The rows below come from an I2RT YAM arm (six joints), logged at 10 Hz.
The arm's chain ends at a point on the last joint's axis. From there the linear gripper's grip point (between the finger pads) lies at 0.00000 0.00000 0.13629 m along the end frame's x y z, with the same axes.
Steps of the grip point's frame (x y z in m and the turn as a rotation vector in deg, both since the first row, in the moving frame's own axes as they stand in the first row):
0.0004, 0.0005, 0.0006, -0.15, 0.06, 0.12
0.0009, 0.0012, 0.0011, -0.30, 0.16, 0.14
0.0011, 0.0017, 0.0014, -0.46, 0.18, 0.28
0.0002, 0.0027, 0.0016, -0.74, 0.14, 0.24
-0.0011, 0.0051, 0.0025, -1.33, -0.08, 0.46
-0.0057, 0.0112, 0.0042, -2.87, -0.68, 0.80
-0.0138, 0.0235, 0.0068, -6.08, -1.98, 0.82
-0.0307, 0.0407, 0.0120, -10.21, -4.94, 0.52
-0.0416, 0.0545, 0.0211, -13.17, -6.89, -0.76
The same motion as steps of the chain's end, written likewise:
0.0003, 0.0001, 0.0006, -0.15, 0.06, 0.12
0.0005, 0.0005, 0.0011, -0.30, 0.16, 0.14
0.0007, 0.0006, 0.0014, -0.46, 0.18, 0.28
-0.0001, 0.0009, 0.0016, -0.74, 0.14, 0.24
-0.0009, 0.0019, 0.0025, -1.33, -0.08, 0.46
-0.0040, 0.0044, 0.0044, -2.87, -0.68, 0.80
-0.0090, 0.0091, 0.0076, -6.08, -1.98, 0.82
-0.0189, 0.0166, 0.0147, -10.21, -4.94, 0.52
-0.0256, 0.0234, 0.0257, -13.17, -6.89, -0.76

